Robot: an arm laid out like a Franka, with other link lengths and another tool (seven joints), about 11 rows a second.
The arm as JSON. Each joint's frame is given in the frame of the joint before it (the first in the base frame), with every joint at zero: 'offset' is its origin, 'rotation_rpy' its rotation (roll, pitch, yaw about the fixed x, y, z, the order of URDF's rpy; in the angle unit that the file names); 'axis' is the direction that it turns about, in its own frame. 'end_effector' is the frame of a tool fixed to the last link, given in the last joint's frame.
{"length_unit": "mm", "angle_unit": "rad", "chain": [
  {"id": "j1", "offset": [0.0, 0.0, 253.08], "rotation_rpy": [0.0, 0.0, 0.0], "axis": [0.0, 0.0, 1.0]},
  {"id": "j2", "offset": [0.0, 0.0, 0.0], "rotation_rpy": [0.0, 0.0, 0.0], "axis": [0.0, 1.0, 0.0]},
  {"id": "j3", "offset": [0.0, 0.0, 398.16], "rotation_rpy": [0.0, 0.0, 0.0], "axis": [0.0, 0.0, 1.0]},
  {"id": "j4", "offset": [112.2, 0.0, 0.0], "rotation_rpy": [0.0, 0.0, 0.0], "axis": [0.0, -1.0, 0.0]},
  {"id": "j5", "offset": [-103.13, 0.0, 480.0], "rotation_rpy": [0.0, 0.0, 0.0], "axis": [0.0, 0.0, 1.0]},
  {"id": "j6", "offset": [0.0, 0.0, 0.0], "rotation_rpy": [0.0, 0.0, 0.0], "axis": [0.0, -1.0, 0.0]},
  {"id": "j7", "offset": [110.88, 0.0, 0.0], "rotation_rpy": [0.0, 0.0, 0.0], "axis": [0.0, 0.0, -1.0]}
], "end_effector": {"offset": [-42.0, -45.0, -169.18], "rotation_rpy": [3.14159, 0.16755, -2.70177]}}
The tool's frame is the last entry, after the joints.
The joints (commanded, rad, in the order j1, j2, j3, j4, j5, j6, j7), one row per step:
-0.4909, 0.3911, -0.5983, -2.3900, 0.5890, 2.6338, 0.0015
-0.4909, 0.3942, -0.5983, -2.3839, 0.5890, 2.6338, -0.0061
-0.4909, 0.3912, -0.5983, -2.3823, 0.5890, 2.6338, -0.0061
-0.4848, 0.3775, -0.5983, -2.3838, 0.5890, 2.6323, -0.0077
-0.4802, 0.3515, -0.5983, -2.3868, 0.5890, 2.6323, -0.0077
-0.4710, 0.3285, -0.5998, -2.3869, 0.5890, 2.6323, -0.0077
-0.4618, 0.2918, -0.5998, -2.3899, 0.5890, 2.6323, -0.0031
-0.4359, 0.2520, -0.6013, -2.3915, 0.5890, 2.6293, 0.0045
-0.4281, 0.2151, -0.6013, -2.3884, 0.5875, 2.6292, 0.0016
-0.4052, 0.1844, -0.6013, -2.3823, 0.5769, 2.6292, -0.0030
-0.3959, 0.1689, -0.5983, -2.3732, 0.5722, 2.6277, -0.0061
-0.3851, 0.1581, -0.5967, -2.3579, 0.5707, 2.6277, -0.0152
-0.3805, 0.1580, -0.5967, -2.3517, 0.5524, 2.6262, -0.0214
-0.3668, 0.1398, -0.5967, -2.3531, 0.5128, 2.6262, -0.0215
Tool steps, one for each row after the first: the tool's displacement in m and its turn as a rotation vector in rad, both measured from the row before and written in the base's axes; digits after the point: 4 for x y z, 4 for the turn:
0.0012, -0.0029, 0.0006, -0.0041, -0.0005, 0.0089
0.0012, -0.0011, 0.0018, -0.0028, -0.0034, 0.0003
0.0053, 0.0008, 0.0054, -0.0037, -0.0114, 0.0075
0.0063, -0.0002, 0.0105, -0.0095, -0.0216, 0.0040
0.0082, -0.0004, 0.0104, -0.0109, -0.0202, 0.0078
0.0103, 0.0006, 0.0155, -0.0134, -0.0313, 0.0041
0.0188, 0.0047, 0.0175, -0.0122, -0.0349, 0.0171
0.0102, -0.0018, 0.0183, -0.0188, -0.0343, 0.0123
0.0174, 0.0016, 0.0171, -0.0208, -0.0256, 0.0368
0.0108, -0.0008, 0.0111, -0.0136, -0.0166, 0.0203
0.0120, -0.0031, 0.0119, -0.0192, -0.0172, 0.0238
0.0037, -0.0017, 0.0030, -0.0105, 0.0070, 0.0259
0.0076, 0.0026, 0.0091, -0.0173, 0.0054, 0.0447

